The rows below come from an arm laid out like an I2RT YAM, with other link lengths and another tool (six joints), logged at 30 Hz.
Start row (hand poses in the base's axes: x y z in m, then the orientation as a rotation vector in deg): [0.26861 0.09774 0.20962 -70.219 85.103 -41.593]
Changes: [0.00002 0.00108 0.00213 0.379 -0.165 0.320]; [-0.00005 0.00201 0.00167 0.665 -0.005 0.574]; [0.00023 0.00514 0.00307 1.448 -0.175 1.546]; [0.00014 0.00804 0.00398 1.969 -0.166 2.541]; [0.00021 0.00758 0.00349 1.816 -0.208 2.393]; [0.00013 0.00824 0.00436 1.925 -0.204 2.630]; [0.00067 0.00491 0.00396 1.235 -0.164 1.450]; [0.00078 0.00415 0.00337 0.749 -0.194 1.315]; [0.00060 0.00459 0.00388 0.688 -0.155 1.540]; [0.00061 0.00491 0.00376 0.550 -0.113 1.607]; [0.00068 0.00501 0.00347 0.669 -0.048 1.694]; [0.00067 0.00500 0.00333 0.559 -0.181 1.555]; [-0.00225 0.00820 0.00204 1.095 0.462 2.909]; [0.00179 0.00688 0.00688 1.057 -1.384 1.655]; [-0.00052 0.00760 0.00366 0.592 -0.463 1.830]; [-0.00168 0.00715 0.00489 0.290 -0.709 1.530]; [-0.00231 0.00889 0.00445 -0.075 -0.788 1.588]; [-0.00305 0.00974 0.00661 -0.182 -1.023 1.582]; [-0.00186 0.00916 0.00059 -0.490 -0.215 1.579]
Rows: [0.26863 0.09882 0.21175 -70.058 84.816 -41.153]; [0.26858 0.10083 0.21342 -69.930 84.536 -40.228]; [0.26881 0.10597 0.21649 -69.753 83.573 -38.107]; [0.26895 0.11401 0.22047 -69.804 81.996 -34.906]; [0.26916 0.12159 0.22396 -69.820 80.437 -31.968]; [0.26929 0.12983 0.22832 -69.864 78.710 -28.801]; [0.26996 0.13474 0.23228 -69.709 77.721 -26.964]; [0.27074 0.13889 0.23565 -69.843 76.746 -25.599]; [0.27134 0.14348 0.23953 -70.170 75.645 -24.101]; [0.27195 0.14839 0.24329 -70.654 74.519 -22.632]; [0.27263 0.15340 0.24676 -71.099 73.390 -20.985]; [0.27330 0.15840 0.25009 -71.496 72.227 -19.593]; [0.27105 0.16660 0.25213 -72.410 70.714 -16.493]; [0.27284 0.17348 0.25901 -72.072 68.445 -15.441]; [0.27232 0.18108 0.26267 -72.464 66.845 -14.004]; [0.27064 0.18823 0.26756 -72.876 65.230 -13.126]; [0.26833 0.19712 0.27201 -73.607 63.510 -12.472]; [0.26528 0.20686 0.27862 -74.359 61.590 -12.030]; [0.26342 0.21602 0.27921 -75.554 60.355 -11.253]
